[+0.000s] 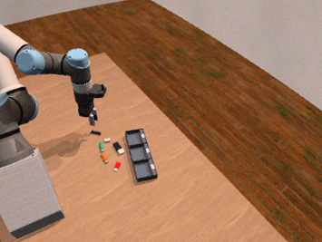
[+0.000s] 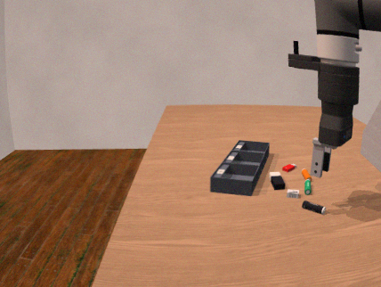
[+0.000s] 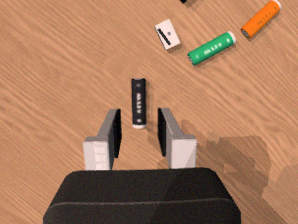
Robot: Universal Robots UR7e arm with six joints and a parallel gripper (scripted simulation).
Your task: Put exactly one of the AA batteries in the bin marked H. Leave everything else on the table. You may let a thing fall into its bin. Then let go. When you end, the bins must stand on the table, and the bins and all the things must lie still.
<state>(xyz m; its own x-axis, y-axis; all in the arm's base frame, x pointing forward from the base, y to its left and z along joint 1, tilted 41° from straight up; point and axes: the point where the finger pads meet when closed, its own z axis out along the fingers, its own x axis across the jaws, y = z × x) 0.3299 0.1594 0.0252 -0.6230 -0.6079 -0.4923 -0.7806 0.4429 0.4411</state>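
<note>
Now: hand 90 mm above the black AA battery. The rest, counted from my hand: small white piece 30 mm ahead, 60 mm to the right, 90 mm below; black-and-white block 60 mm ahead, 130 mm to the right, 90 mm below; green battery 90 mm to the right, 90 mm below.
</note>
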